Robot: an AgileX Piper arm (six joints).
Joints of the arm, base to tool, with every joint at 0 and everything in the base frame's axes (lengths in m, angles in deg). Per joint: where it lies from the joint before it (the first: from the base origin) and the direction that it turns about. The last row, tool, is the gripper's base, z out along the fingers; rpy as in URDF.
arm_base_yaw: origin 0.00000 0.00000 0.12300 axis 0 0 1
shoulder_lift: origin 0.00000 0.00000 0.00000 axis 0 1 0
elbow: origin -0.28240 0.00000 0.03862 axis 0 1 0
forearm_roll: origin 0.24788 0.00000 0.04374 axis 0.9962 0 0.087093
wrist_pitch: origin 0.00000 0.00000 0.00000 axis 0 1 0
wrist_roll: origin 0.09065 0.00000 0.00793 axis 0.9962 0 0.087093
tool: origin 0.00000 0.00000 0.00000 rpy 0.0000 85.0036 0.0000
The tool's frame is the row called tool.
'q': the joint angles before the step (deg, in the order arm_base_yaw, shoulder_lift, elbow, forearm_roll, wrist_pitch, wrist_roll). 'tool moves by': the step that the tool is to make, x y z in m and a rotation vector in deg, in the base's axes. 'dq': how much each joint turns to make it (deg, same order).
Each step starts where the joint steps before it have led.
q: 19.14 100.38 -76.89 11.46 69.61 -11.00
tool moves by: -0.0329 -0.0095 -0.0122 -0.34 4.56 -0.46
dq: 0.00 -4.63 9.09 1.26 -0.04 0.00
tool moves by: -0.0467 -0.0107 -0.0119 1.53 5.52 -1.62
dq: 0.00 -6.88 11.66 3.61 -0.07 0.06
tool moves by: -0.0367 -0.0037 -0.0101 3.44 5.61 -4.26
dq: 0.01 -4.99 8.82 6.07 -0.07 1.32
